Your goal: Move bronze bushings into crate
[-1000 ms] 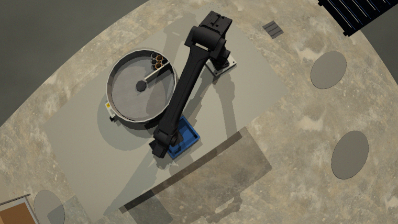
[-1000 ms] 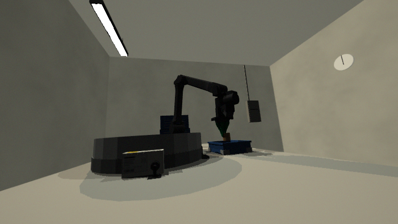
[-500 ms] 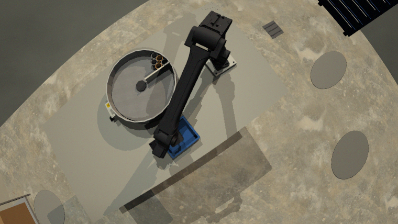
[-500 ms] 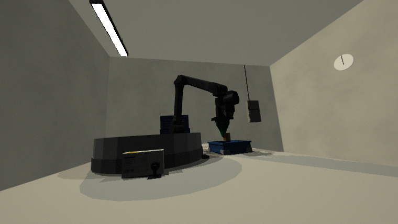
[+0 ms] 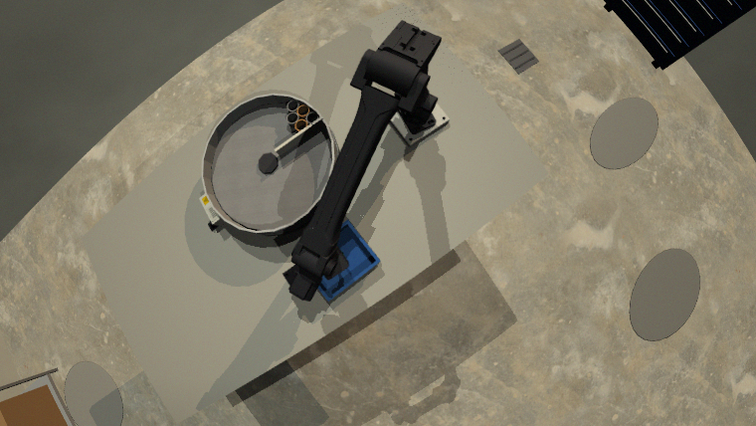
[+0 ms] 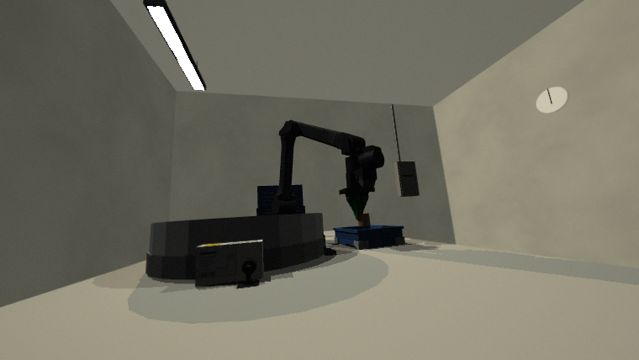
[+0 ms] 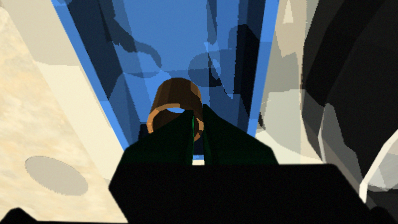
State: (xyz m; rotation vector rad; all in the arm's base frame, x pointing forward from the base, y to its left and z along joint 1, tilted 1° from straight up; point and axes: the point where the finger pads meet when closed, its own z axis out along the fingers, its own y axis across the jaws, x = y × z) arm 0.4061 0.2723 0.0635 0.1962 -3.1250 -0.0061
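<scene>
Now: the blue crate 60 mm below my hand and 20 mm to the left of it. Also, from my hand: turntable: 340 mm to the right, 60 mm ahead, 30 mm below.
</scene>
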